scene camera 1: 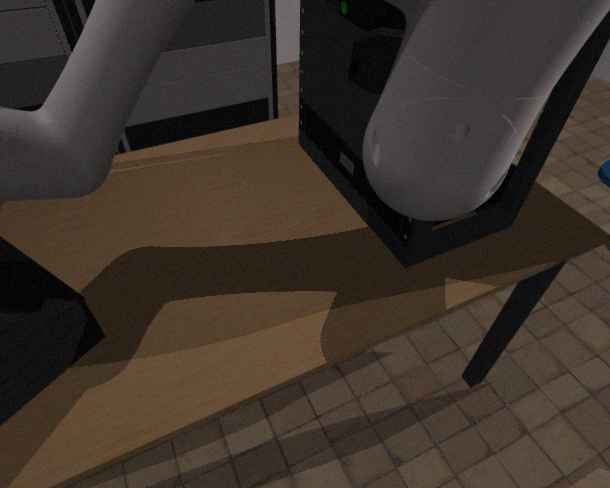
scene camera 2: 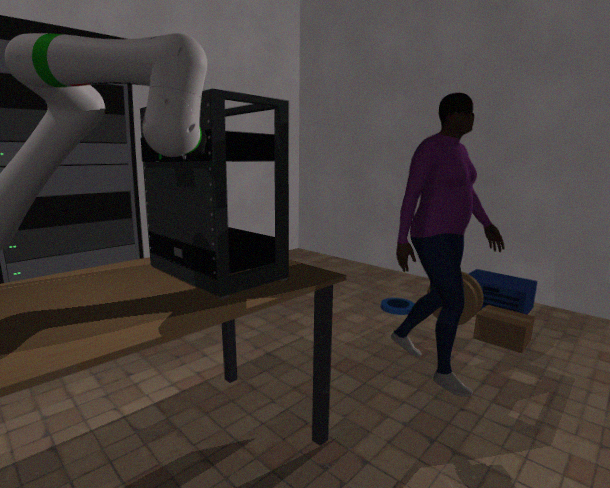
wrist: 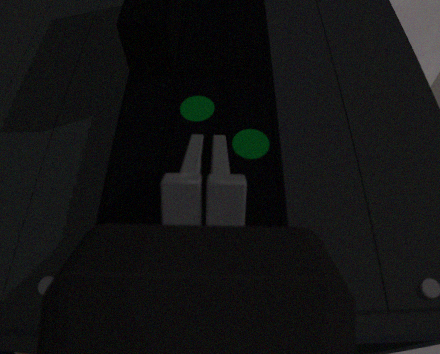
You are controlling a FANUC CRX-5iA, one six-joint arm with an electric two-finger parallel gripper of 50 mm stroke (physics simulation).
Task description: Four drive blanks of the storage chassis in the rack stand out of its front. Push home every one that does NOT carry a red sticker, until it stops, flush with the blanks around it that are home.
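Places are measured from the arm's base along level axes (x ahead, y left, z up), in metres.
Where they show: gripper, fingertip midpoint: (wrist: 208, 157).
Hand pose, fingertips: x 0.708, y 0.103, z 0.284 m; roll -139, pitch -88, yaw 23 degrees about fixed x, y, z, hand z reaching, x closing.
Each offset is from my fingertips to the top centre of the thing. "spot": to the spot under its first point. Level surfaces: height alone.
The storage chassis (scene camera 2: 249, 147) is a black unit high in the dark rack (scene camera 2: 219, 203) (scene camera 1: 552, 119). In the wrist view, one green sticker {dy +0.039, dx -0.002, dz +0.002 m} (wrist: 197, 108) is just above and left of the fingertips, and another green sticker {dy +0.015, dx +0.004, dz +0.031 m} (wrist: 250, 144) is just to their right. In scene camera 1 a green sticker {spot: dy +0.147, dx -0.067, dz -0.036 m} (scene camera 1: 343, 7) shows on the chassis front. My gripper (wrist: 208, 157) is shut and empty, its fingers pointing at the black chassis front. Contact cannot be told. Edges of the separate blanks are too dark to make out. No red sticker shows in the wrist view.
Grey panels (wrist: 325, 125) flank the black front. The rack stands on a wooden table {dz -0.468 m} (scene camera 1: 244, 193) (scene camera 2: 101, 284). A server cabinet (scene camera 2: 134, 178) stands behind the arm. A person (scene camera 2: 440, 188) walks right of the table, near a blue ring (scene camera 2: 387, 306), a box (scene camera 2: 503, 330) and a blue crate (scene camera 2: 526, 292).
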